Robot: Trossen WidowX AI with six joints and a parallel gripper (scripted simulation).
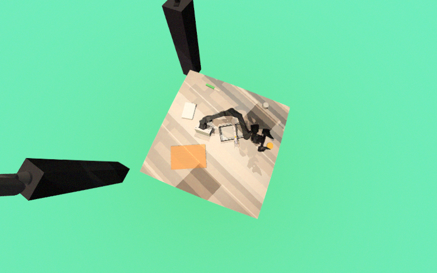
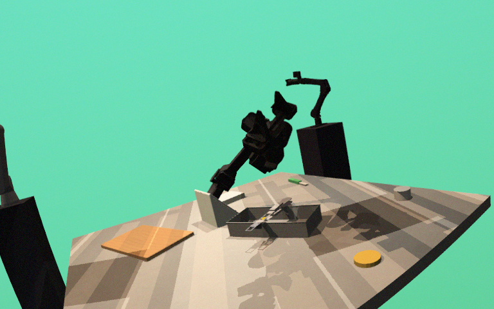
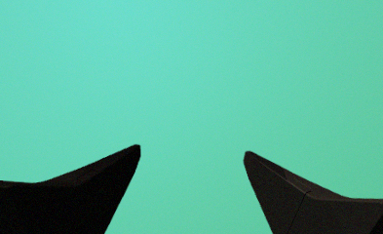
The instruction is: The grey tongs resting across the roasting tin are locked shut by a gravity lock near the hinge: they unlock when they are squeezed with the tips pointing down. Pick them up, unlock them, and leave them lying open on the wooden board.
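The yellow lock piece is 24 cm behind my gripper tip, 3 cm to the left of it and 38 cm below it. Also, from my gripper tip: yellow disc: 14 cm ahead, 12 cm to the left, 43 cm below; wooden board: 59 cm behind, 37 cm to the right, 43 cm below; grey roasting tin: 28 cm behind, 8 cm to the left, 41 cm below.
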